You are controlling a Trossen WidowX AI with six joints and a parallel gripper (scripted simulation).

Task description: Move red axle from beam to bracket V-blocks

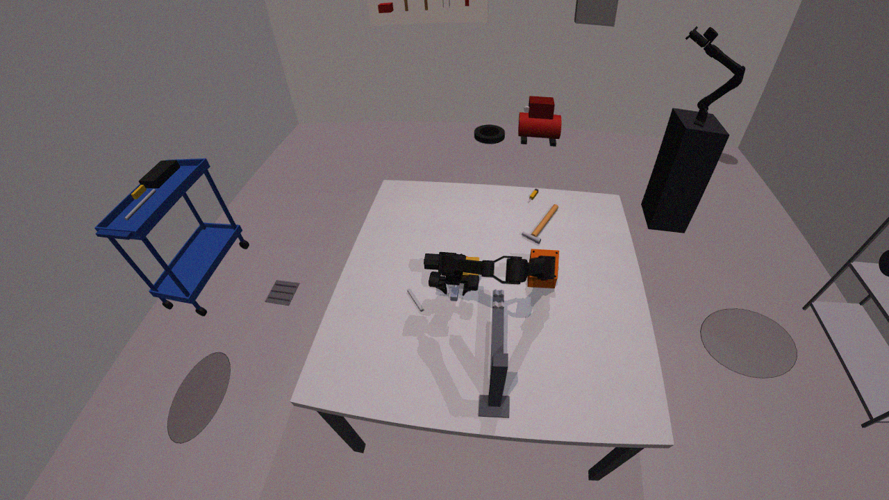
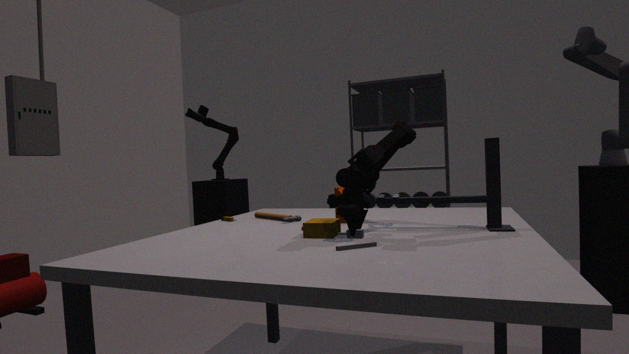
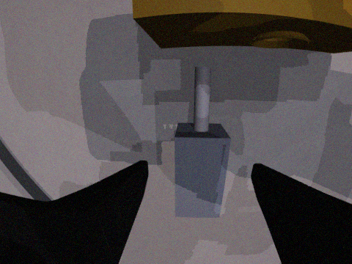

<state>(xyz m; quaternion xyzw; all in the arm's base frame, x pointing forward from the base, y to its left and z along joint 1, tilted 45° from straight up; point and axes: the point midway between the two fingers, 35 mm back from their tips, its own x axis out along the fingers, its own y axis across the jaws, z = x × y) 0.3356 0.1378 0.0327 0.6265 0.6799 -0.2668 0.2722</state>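
The small grey block is 2 cm to the right of my gripper tip. Also, from my gripper tip: flat grey bar (15 cm ahead, 5 cm to the left, 1 cm below); yellow beam (12 cm to the right, 2 cm behind, 1 cm above).
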